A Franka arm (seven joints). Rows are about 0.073 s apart.
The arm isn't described. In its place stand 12 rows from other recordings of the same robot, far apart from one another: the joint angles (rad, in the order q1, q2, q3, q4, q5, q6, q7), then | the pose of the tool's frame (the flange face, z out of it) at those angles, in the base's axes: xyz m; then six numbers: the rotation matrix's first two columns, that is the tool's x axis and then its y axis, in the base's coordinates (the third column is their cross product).
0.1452, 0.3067, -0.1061, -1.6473, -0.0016, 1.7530, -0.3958 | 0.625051 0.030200 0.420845 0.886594 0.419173 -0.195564 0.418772 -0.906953 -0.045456
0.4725, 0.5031, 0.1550, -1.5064, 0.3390, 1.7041, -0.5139 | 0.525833 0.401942 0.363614 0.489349 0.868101 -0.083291 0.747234 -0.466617 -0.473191
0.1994, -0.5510, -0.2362, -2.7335, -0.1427, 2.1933, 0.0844 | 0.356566 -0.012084 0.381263 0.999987 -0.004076 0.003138 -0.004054 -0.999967 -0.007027
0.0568, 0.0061, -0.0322, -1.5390, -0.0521, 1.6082, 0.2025 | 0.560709 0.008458 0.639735 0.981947 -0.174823 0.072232 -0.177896 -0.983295 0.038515
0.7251, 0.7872, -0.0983, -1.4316, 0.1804, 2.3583, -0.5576 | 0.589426 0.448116 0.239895 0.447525 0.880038 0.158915 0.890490 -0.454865 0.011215
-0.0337, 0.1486, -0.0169, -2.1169, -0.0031, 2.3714, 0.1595 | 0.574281 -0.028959 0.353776 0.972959 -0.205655 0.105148 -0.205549 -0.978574 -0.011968
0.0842, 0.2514, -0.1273, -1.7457, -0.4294, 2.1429, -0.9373 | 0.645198 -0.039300 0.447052 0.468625 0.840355 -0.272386 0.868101 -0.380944 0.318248
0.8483, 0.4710, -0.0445, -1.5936, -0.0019, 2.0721, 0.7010 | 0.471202 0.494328 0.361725 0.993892 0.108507 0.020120 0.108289 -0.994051 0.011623
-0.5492, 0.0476, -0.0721, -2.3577, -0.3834, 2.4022, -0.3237 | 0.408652 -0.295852 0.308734 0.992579 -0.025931 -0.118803 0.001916 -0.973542 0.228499
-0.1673, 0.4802, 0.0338, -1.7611, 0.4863, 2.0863, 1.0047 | 0.642502 -0.064603 0.286911 0.145202 -0.891395 -0.429337 -0.988850 -0.145234 -0.032895
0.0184, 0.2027, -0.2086, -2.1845, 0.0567, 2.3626, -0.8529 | 0.543345 -0.103124 0.295856 0.810417 0.585666 -0.014778 0.585528 -0.810550 -0.012860
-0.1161, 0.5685, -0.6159, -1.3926, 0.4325, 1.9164, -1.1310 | 0.597376 -0.379313 0.427865 0.933693 0.339851 0.112778 0.340977 -0.940021 0.009747
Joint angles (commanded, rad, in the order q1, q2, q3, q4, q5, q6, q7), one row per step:
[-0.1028, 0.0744, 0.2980, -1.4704, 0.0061, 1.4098, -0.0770]
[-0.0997, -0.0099, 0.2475, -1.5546, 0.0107, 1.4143, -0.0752]
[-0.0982, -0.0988, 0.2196, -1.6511, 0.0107, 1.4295, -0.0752]
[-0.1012, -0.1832, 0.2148, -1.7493, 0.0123, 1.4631, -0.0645]
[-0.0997, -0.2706, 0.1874, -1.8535, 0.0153, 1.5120, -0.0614]
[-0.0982, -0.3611, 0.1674, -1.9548, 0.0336, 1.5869, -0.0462]
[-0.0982, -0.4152, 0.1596, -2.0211, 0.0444, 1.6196, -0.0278]
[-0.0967, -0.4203, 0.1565, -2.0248, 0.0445, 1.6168, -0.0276]
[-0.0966, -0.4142, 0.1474, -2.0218, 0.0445, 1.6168, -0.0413]
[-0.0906, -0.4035, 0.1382, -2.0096, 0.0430, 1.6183, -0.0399]
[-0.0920, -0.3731, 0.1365, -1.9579, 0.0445, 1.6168, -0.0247]
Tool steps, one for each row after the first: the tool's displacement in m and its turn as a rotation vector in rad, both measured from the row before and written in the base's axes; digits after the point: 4 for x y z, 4 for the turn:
[-0.0215, -0.0220, 0.0062, -0.0194, -0.0044, -0.0483]
[-0.0247, -0.0121, 0.0023, -0.0181, -0.0080, -0.0275]
[-0.0231, -0.0026, -0.0016, -0.0148, -0.0201, -0.0207]
[-0.0219, -0.0126, -0.0034, -0.0052, -0.0324, -0.0315]
[-0.0207, -0.0072, -0.0007, 0.0130, -0.0637, -0.0364]
[-0.0141, -0.0031, -0.0053, 0.0066, -0.0206, -0.0293]
[-0.0018, -0.0009, 0.0002, 0.0006, 0.0013, -0.0018]
[0.0021, -0.0046, -0.0008, 0.0043, 0.0030, 0.0057]
[0.0036, -0.0022, 0.0017, 0.0037, -0.0034, -0.0031]
[0.0104, -0.0008, 0.0115, 0.0070, -0.0199, -0.0155]

